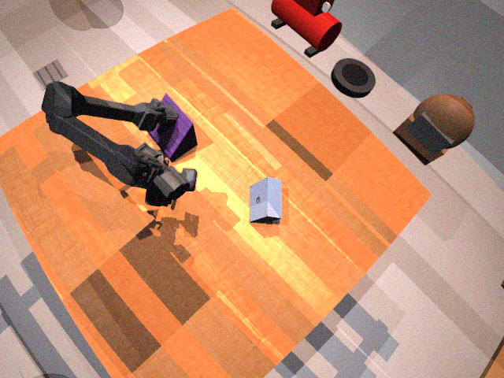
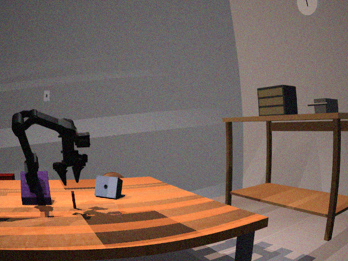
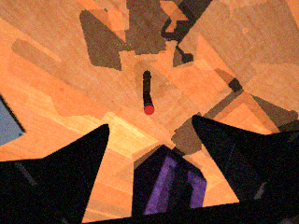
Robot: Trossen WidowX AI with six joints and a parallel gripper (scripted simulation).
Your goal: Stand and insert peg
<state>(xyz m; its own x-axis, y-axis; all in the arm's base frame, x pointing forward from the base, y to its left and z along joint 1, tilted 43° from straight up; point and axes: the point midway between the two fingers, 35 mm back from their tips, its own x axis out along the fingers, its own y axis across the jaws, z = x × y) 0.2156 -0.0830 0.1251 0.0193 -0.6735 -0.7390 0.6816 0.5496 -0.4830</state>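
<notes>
Now: the dark red peg 6 cm below my gripper tip. Also, from my gripper tip: grey-blue sloped panel: 21 cm ahead, 23 cm to the left, 7 cm below.
</notes>
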